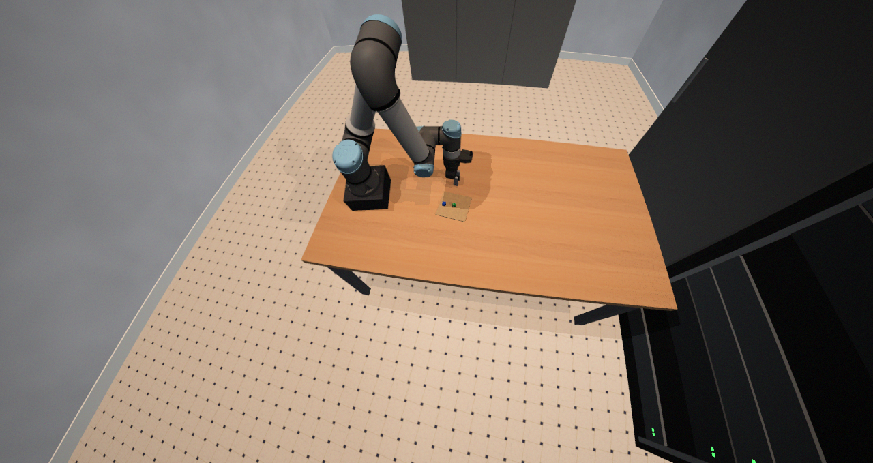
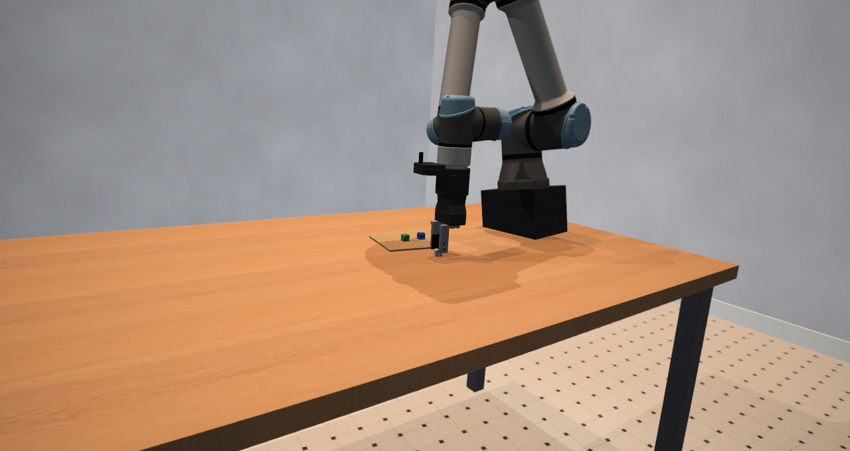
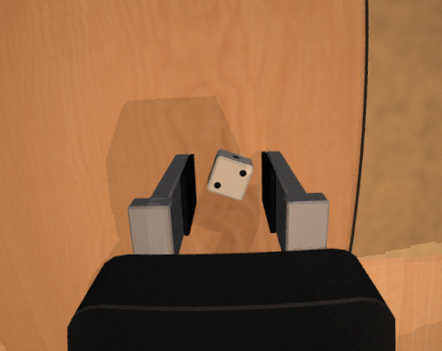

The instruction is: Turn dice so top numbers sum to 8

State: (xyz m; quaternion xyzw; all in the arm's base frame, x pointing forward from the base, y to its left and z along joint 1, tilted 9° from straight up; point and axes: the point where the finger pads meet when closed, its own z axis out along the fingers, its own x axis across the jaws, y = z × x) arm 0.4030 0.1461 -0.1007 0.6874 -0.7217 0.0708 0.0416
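My hand is 2 cm above the white die. From my hand the other things lie so: green die (13 cm to the right, 2 cm below, 1 cm ahead); mat (13 cm to the right, 3 cm below, 1 cm ahead); blue die (14 cm to the right, 4 cm behind, 2 cm below).
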